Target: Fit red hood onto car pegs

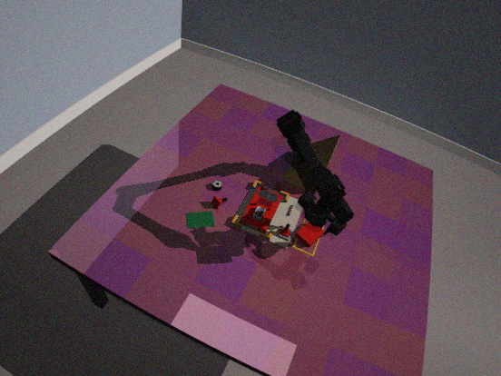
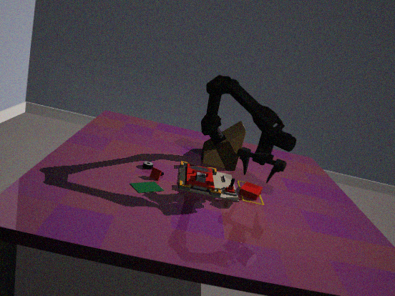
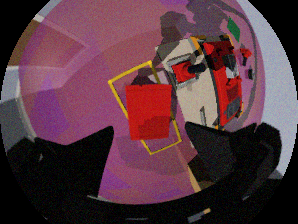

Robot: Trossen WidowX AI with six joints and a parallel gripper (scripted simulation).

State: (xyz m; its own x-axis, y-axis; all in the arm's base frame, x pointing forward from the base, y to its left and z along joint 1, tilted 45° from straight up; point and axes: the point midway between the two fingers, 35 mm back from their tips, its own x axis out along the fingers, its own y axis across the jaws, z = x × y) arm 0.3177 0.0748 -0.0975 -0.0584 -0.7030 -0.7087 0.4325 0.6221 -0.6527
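Now: the red hood 50 mm below my gripper tip. Round my gripper tip: flat green tile (130 mm ahead, 400 mm to the right, 60 mm below); engine block (20 mm ahead, 210 mm to the right, 40 mm below); dark wheel (50 mm behind, 420 mm to the right, 60 mm below).
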